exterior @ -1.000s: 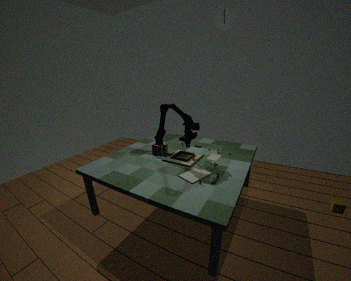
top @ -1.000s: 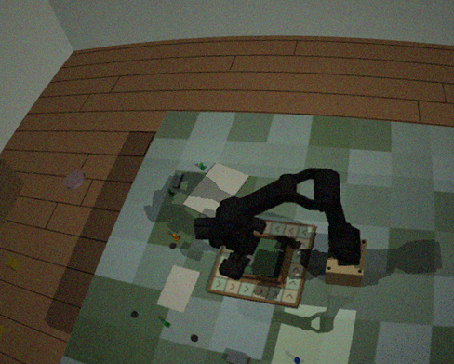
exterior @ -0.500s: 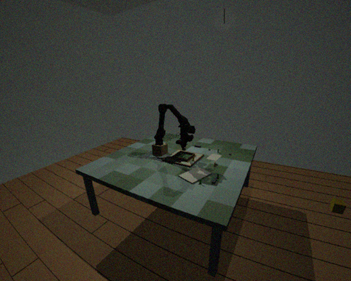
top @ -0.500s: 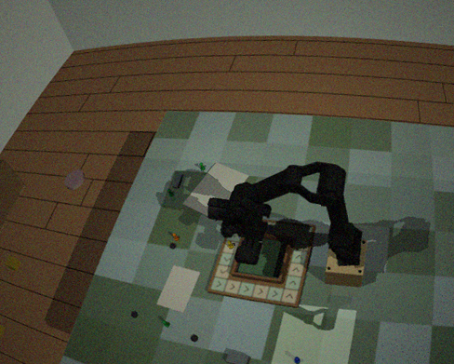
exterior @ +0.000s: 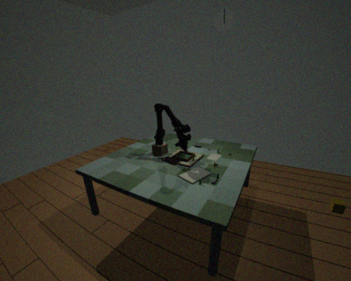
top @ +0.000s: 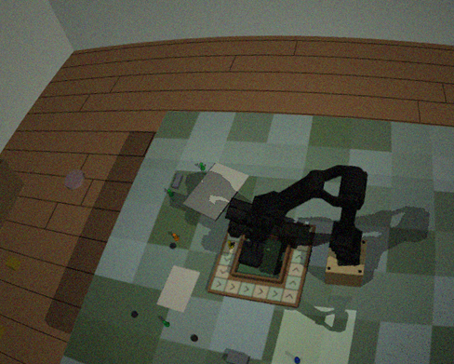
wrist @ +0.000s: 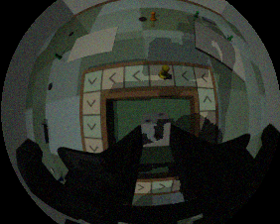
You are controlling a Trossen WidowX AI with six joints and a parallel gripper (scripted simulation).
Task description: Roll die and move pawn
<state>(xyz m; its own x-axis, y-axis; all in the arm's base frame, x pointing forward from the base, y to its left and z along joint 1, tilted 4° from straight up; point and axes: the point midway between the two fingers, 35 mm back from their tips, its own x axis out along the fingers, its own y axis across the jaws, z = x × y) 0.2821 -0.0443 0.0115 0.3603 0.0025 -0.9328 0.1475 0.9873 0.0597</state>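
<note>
Right now my gripper tip is 8 cm short of the yellow pawn, 4 cm to the left of it and 5 cm above it. From my gripper tip the other things lie so: orange pawn 28 cm ahead, 7 cm to the right, 6 cm below; die right at my gripper tip; dark green dice tray 3 cm behind, 1 cm to the left, 7 cm below.
</note>
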